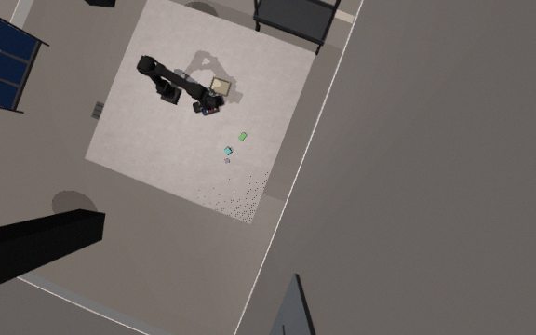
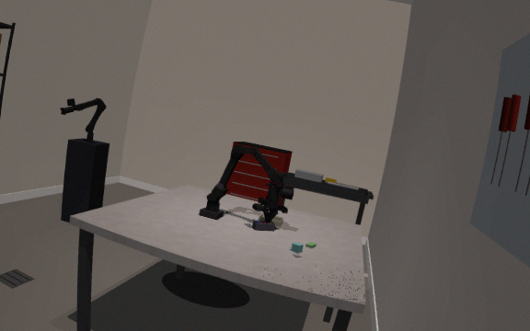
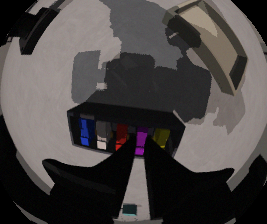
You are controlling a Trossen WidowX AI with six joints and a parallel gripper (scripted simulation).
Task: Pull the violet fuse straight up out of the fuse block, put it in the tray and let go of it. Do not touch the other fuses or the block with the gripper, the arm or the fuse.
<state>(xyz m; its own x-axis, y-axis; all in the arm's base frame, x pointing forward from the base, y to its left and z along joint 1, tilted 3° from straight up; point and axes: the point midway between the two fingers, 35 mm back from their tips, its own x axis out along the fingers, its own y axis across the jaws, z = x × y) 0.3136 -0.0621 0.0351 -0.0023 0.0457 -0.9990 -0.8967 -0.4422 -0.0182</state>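
My gripper tip is 170 mm to the right of the tan tray, 30 mm above it and 20 mm short of it. Round my gripper tip: violet fuse: 10 mm below; cyan cube: 270 mm to the right, 150 mm ahead, 20 mm below; green block: 230 mm ahead, 150 mm to the right, 30 mm below.
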